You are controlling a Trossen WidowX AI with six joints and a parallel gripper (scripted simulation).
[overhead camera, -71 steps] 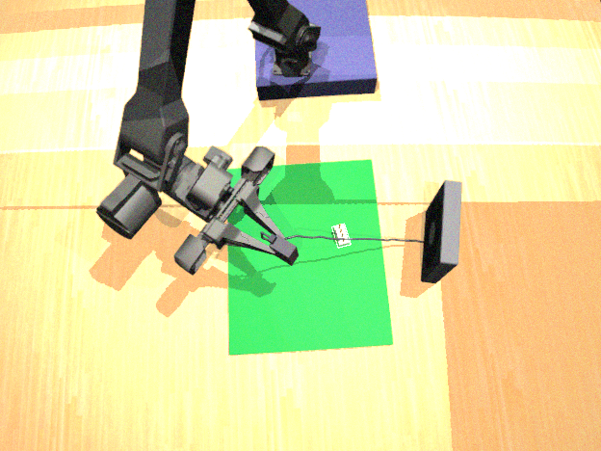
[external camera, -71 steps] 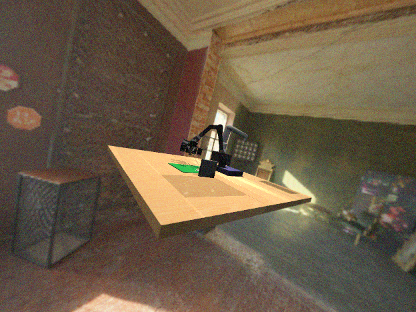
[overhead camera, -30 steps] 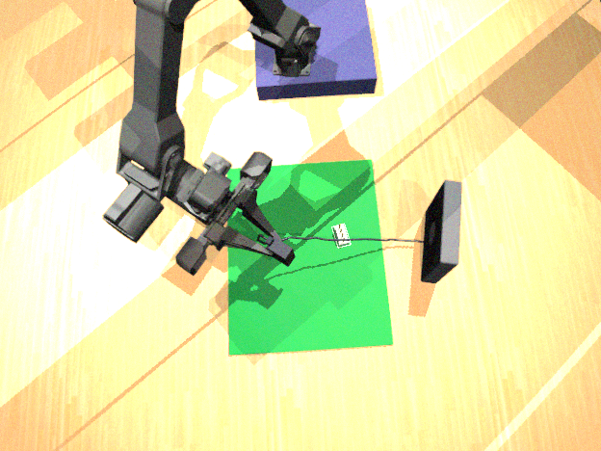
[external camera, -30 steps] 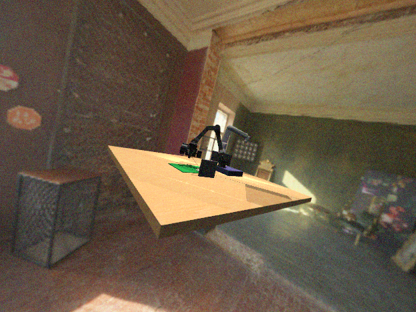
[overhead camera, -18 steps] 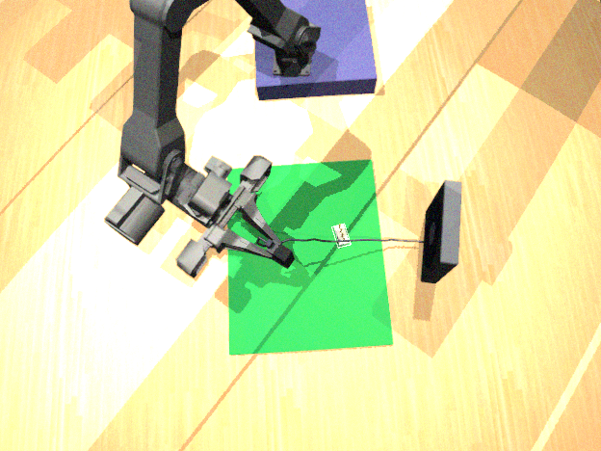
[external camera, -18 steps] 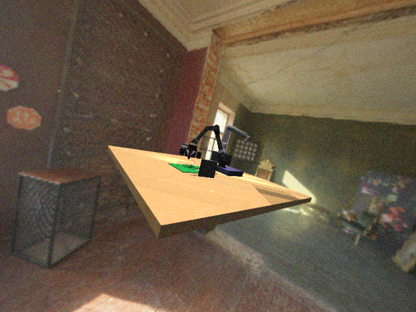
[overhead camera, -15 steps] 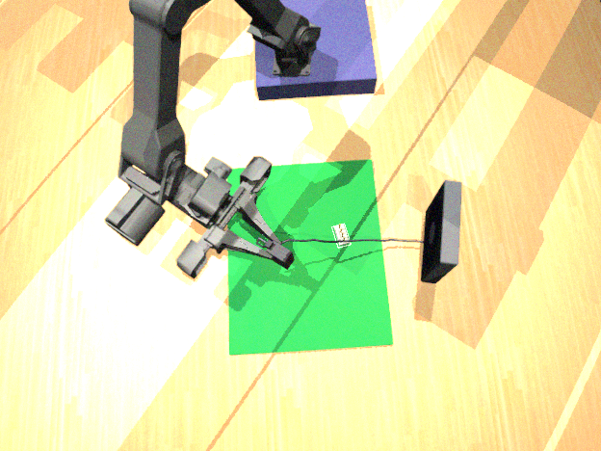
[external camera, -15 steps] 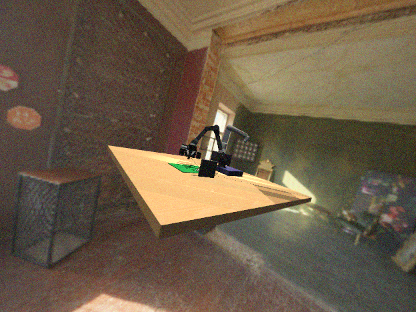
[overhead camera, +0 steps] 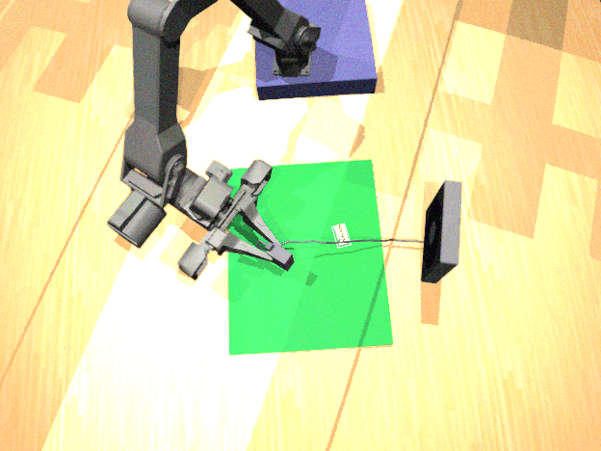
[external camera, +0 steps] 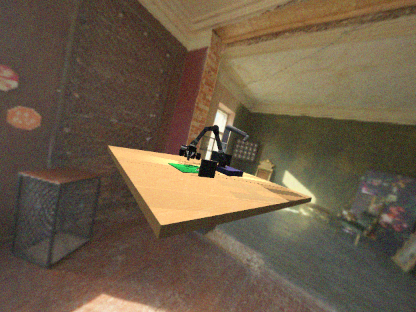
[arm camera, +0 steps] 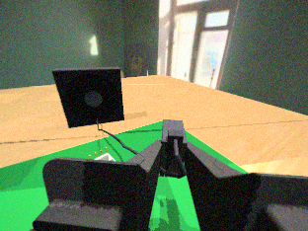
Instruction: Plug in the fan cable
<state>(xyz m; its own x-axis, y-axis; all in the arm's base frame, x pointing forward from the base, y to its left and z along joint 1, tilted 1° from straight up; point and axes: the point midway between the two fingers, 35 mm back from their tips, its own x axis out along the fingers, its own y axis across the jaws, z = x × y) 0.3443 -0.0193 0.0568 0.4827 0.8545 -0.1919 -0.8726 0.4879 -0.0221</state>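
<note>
My gripper tip is now 3 cm past the green board, 3 cm to the right of it and 10 cm above it. Round my gripper tip: black fan: 5 cm behind, 22 cm to the left, 3 cm below; white four-pin header: 6 cm behind, 9 cm to the left, 9 cm below; dark plug: 1 cm below.
</note>
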